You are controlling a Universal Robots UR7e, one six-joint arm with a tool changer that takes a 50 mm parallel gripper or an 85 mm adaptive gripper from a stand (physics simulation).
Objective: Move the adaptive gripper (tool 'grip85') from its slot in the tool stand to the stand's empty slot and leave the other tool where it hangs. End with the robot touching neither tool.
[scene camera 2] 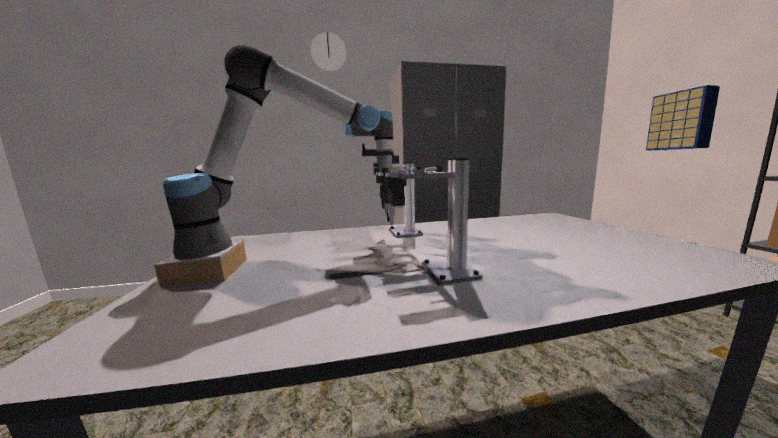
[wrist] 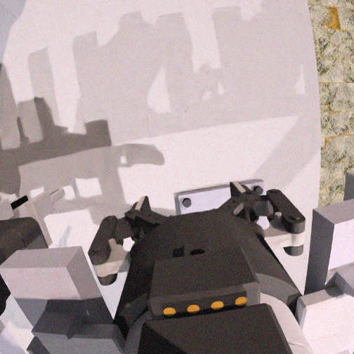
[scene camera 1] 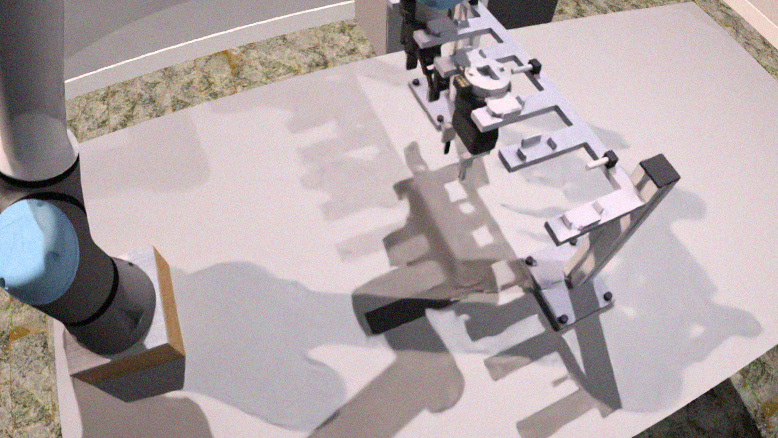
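Observation:
A parallel gripper (scene camera 1: 482, 81) is visible, and the same parallel gripper (scene camera 2: 396, 199) can be seen again. The scene also has an adaptive gripper (wrist: 200, 262).

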